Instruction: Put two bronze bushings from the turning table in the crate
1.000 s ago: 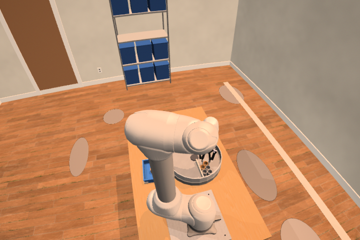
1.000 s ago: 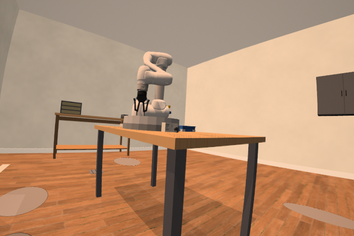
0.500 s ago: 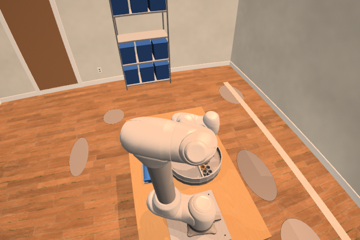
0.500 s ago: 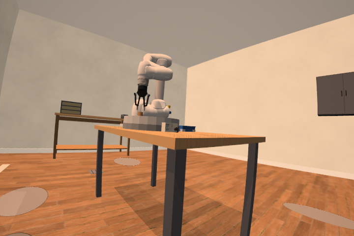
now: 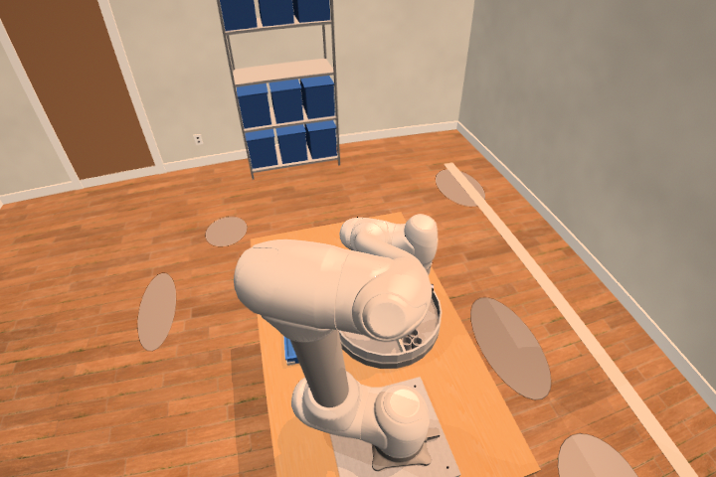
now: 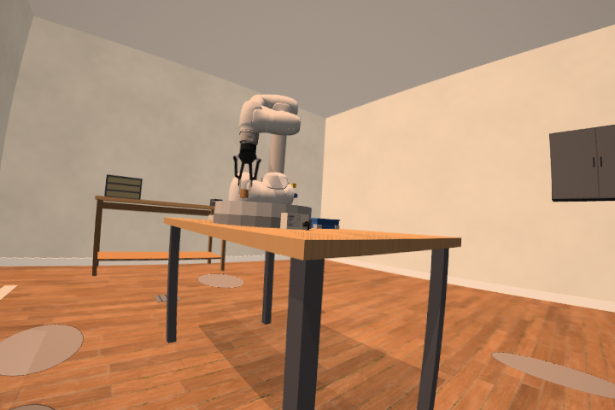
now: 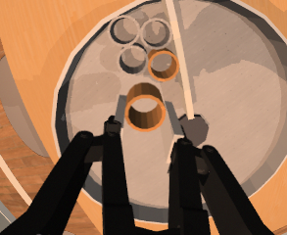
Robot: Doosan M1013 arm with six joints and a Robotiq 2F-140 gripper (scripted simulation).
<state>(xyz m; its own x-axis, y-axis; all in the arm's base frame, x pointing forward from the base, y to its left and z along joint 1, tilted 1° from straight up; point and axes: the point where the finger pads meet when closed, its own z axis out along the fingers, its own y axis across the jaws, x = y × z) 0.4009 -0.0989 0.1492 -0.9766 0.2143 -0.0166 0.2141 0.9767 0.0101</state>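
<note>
Right now the crate is 10 mm ahead of my hand, 400 mm to the left of it and 150 mm below it. Round my hand: round grey turning table 80 mm ahead, 70 mm to the left, 120 mm below.
</note>
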